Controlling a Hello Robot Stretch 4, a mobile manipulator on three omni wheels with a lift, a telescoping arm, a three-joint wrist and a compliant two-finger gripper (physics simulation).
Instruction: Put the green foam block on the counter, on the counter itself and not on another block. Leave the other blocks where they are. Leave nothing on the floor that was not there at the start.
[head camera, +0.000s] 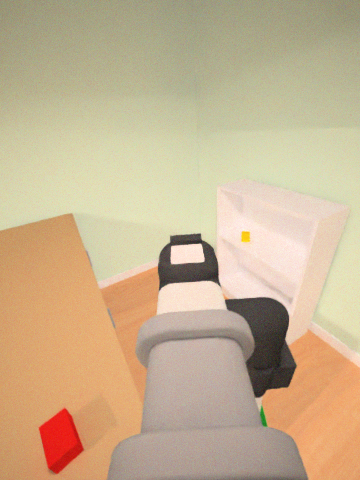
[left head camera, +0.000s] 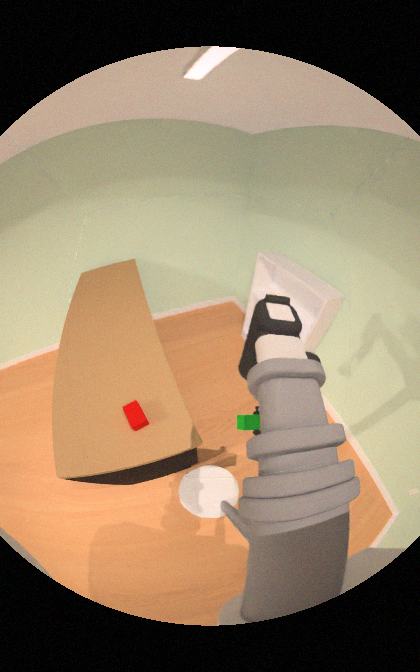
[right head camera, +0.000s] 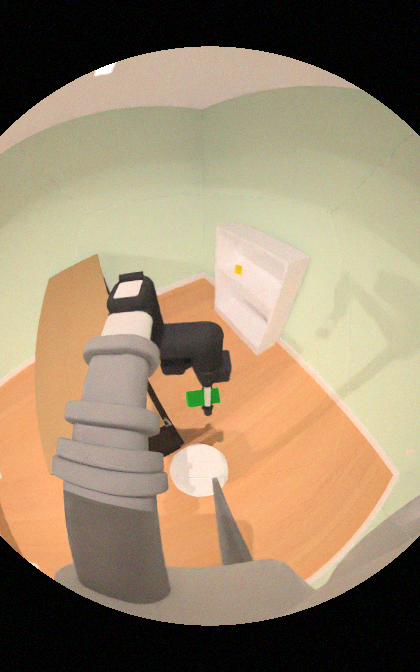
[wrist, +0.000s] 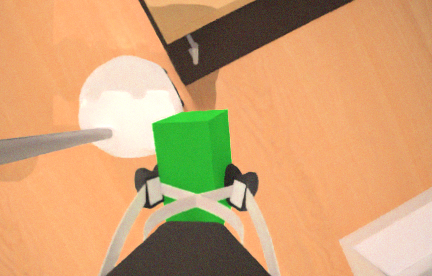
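Where they show: gripper, fingertip midpoint: (wrist: 199, 177); robot's base, link origin: (wrist: 138, 109).
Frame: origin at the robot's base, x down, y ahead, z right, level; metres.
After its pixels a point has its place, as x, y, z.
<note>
The green foam block (head camera: 263, 417) {-1.028, 0.265, 0.120} (left head camera: 247, 422) (right head camera: 195, 398) (wrist: 186, 155) {-1.040, 0.266, 0.059} is between the fingertips of my gripper (right head camera: 207, 411) (wrist: 199, 177) {-0.986, 0.276, 0.088}, which is shut on it. In the wrist view the block points away from the palm, with the floor far below it. In the head view the arm hides most of the block. The brown counter (head camera: 55, 325) {-0.882, 0.629, -0.512} (left head camera: 110, 340) (right head camera: 70, 330) (wrist: 200, 15) {-0.882, 0.275, -0.103} is left of the arm in the head views. The block hangs beside the counter, off its right side. A red block (head camera: 61, 441) {-0.928, 0.274, -0.308} (left head camera: 135, 415) lies on the counter near its near end.
A white shelf unit (head camera: 320, 260) {-0.738, 1.076, 0.773} (left head camera: 330, 310) (right head camera: 287, 295) (wrist: 357, 250) {-0.072, 1.063, 0.664} stands against the wall at the right. A yellow block (head camera: 245, 236) {-0.661, 1.543, 0.475} (right head camera: 238, 270) is on its middle shelf. My round white base (left head camera: 209, 487) (right head camera: 200, 472) (wrist: 127, 107) {-0.187, 0.000, -0.002} is near the counter's near corner.
</note>
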